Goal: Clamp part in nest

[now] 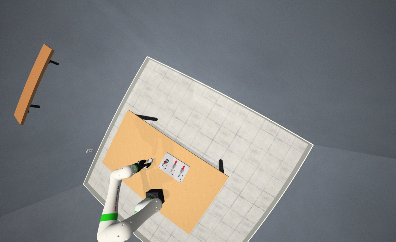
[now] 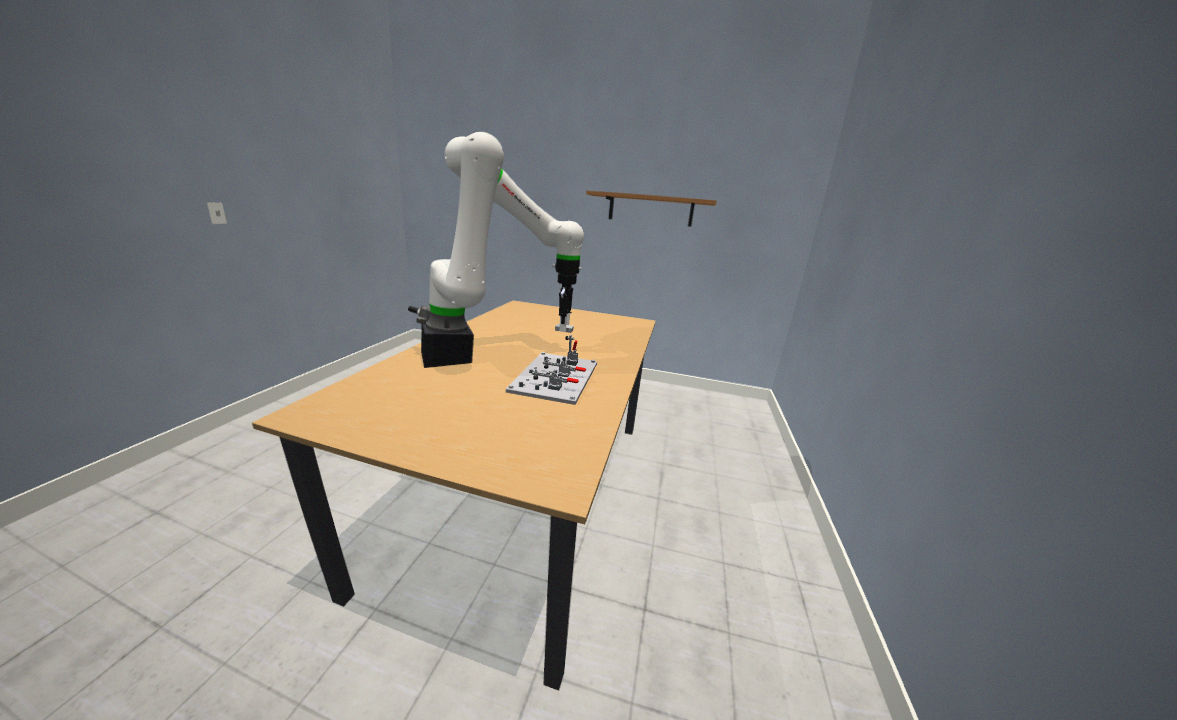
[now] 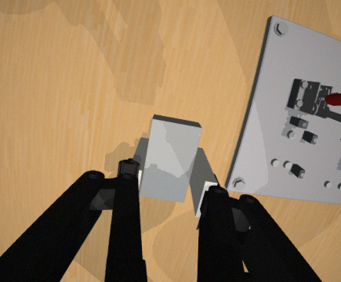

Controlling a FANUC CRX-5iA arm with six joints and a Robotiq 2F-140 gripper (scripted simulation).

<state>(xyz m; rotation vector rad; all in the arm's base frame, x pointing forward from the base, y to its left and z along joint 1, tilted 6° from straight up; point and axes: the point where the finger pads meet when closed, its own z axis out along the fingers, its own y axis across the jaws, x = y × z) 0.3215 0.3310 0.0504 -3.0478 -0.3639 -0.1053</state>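
My gripper is now 25 cm to the left of the fixture plate, 12 cm above it and 11 cm short of it. From my hand the other things lie so: grey rectangular part (3 cm below).
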